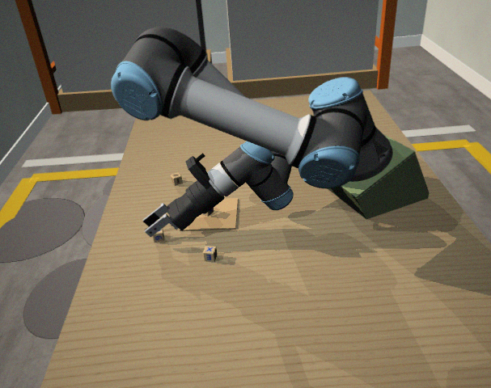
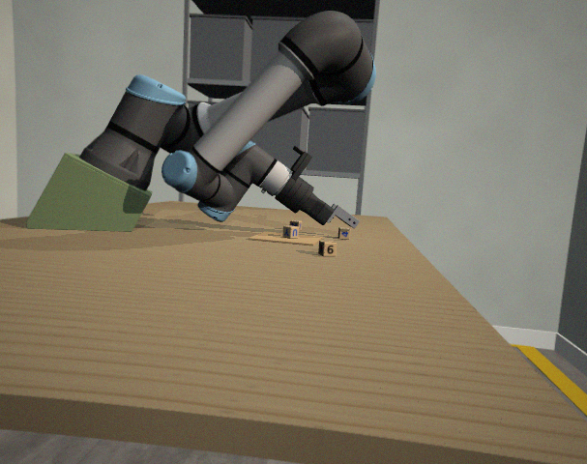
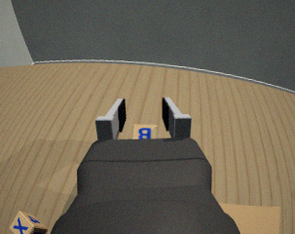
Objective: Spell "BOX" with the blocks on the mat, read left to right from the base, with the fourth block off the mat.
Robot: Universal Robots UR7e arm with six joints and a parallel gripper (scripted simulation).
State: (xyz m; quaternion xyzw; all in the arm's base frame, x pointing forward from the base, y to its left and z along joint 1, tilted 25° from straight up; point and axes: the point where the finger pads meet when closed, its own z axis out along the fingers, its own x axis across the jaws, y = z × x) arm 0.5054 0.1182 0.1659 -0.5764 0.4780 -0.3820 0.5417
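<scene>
The B block is 1 cm behind my hand and 3 cm below it. The rest, counted from my hand: X block (14 cm behind, 8 cm to the left, 3 cm below); then O block (12 cm behind, 10 cm to the right, 3 cm below); then mat (13 cm behind, 10 cm to the right, 4 cm below).
</scene>
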